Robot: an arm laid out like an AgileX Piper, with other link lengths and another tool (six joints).
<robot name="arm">
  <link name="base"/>
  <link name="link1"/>
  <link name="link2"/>
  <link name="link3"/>
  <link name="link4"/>
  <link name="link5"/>
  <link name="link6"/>
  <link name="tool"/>
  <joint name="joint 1" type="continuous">
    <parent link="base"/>
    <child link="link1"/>
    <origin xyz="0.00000 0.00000 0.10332" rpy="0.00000 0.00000 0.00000"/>
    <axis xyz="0 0 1"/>
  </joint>
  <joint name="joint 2" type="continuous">
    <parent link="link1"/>
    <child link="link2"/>
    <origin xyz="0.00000 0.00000 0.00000" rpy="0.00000 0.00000 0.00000"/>
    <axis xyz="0 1 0"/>
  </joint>
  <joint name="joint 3" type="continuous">
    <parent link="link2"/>
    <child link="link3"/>
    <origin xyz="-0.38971 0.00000 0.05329" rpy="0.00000 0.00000 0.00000"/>
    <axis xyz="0 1 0"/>
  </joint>
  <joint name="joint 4" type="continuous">
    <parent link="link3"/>
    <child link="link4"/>
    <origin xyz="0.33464 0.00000 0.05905" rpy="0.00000 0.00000 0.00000"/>
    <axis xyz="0.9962 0 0.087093"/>
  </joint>
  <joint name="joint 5" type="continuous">
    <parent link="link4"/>
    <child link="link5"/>
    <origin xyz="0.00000 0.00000 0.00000" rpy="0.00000 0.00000 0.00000"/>
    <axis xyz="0 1 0"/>
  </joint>
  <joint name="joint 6" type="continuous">
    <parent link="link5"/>
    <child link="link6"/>
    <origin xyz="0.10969 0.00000 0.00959" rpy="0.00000 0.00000 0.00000"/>
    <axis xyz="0.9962 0 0.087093"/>
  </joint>
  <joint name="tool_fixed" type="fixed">
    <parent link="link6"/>
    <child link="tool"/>
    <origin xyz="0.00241 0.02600 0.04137" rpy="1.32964 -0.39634 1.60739"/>
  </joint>
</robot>
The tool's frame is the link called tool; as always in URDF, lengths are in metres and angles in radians. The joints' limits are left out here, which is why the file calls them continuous.
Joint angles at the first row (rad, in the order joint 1, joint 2, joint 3, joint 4, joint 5, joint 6):
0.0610 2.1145 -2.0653 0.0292 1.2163 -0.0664
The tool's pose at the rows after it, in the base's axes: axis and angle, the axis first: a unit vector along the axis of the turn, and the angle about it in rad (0 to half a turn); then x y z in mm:
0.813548 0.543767 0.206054 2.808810 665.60 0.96 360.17
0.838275 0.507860 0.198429 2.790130 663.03 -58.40 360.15
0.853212 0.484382 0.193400 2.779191 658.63 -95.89 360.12
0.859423 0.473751 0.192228 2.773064 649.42 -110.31 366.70
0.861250 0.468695 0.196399 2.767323 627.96 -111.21 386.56
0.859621 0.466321 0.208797 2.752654 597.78 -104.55 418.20
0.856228 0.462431 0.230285 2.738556 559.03 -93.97 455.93
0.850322 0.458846 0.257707 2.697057 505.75 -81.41 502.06
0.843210 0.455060 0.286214 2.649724 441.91 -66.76 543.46
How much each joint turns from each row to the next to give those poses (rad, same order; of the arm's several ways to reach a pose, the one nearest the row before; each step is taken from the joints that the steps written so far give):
-0.1063 0.0000 0.0000 -0.0036 0.0008 0.0000
-0.0892 0.0000 0.0000 -0.0008 0.0000 0.0000
-0.0567 0.0000 0.0000 0.0000 0.0002 0.0000
-0.0241 -0.0226 0.0202 0.0000 0.0001 0.0009
-0.0090 -0.0674 0.0571 0.0034 0.0000 0.0009
-0.0012 -0.0949 0.0655 0.0054 0.0009 0.0000
0.0000 -0.1149 0.0718 0.0174 0.0010 0.0000
0.0000 -0.1460 0.0779 0.0035 -0.0010 0.0000
0.0000 -0.1621 0.0861 0.0000 0.0015 0.0000

